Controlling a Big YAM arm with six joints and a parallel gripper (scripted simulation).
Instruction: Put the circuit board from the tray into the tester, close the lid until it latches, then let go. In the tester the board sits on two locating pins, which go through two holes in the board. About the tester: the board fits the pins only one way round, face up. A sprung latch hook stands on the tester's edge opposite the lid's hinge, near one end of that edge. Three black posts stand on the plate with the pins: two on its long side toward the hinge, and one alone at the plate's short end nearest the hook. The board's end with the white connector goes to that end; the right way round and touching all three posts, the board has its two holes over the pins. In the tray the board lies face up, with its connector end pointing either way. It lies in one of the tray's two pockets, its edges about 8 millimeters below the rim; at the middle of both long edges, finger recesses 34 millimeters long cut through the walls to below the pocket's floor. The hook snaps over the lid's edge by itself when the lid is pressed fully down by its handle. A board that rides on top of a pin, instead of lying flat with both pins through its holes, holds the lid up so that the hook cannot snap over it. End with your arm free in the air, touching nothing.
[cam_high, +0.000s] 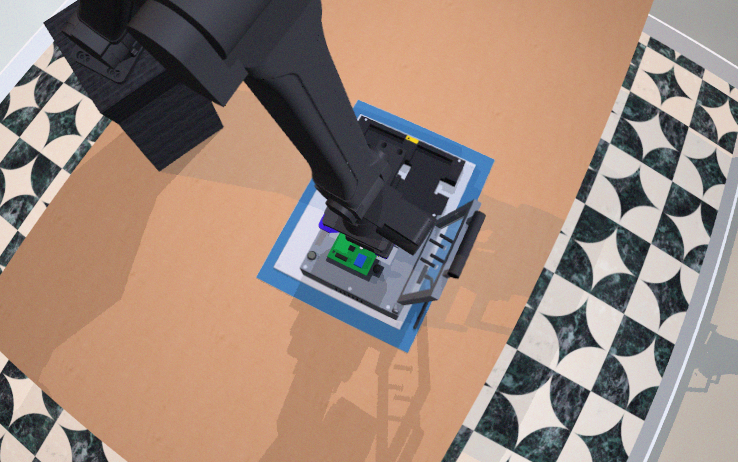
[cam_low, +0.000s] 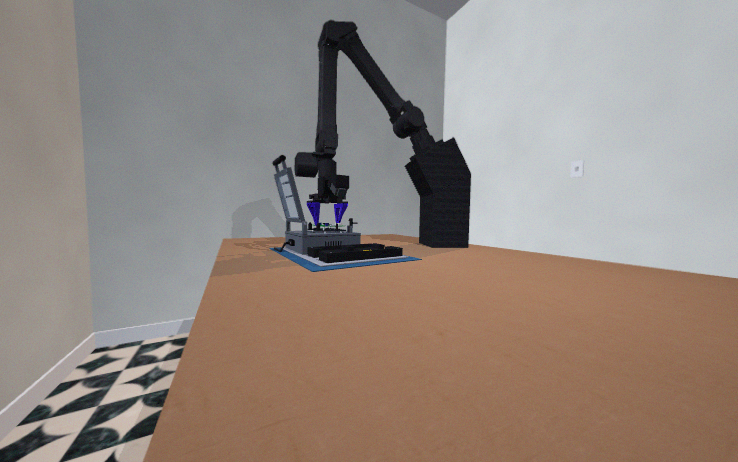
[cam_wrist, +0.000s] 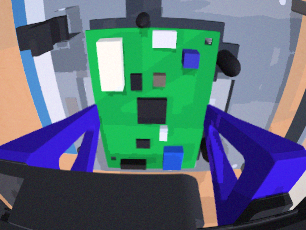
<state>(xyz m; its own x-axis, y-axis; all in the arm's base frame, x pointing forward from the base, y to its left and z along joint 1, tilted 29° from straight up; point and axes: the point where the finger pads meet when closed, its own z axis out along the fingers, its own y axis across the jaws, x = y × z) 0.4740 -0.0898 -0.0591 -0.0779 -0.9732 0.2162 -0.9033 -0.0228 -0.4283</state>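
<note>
My gripper is now right at the green circuit board. Also, from my hand: black plate (10 mm ahead, 10 mm to the left, 20 mm below); then tester (40 mm ahead, 30 mm to the left, 30 mm above); then dark latch hook (50 mm behind, 60 mm to the left).
</note>
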